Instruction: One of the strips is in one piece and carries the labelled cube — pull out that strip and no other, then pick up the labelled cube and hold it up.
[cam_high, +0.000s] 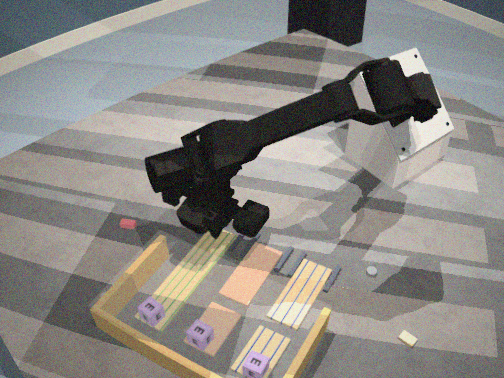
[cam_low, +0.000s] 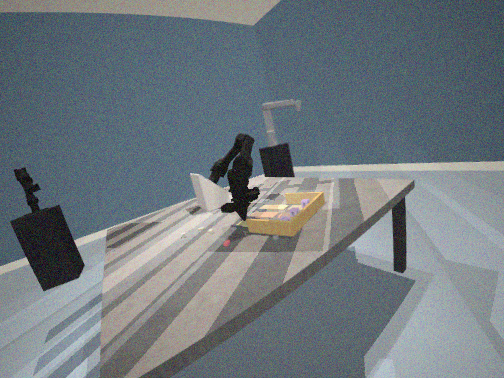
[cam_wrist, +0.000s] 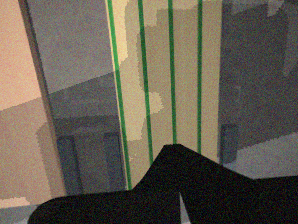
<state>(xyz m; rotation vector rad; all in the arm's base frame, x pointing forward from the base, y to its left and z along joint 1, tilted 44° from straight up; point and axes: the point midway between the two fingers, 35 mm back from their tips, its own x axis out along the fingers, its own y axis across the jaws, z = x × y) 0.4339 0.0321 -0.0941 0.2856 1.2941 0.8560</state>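
The green-lined tan strip lies 8 cm ahead of my gripper tip, 4 cm to the left of it and 1 cm below it. Also, from my gripper tip: red block 14 cm to the right, 11 cm ahead, 1 cm below.
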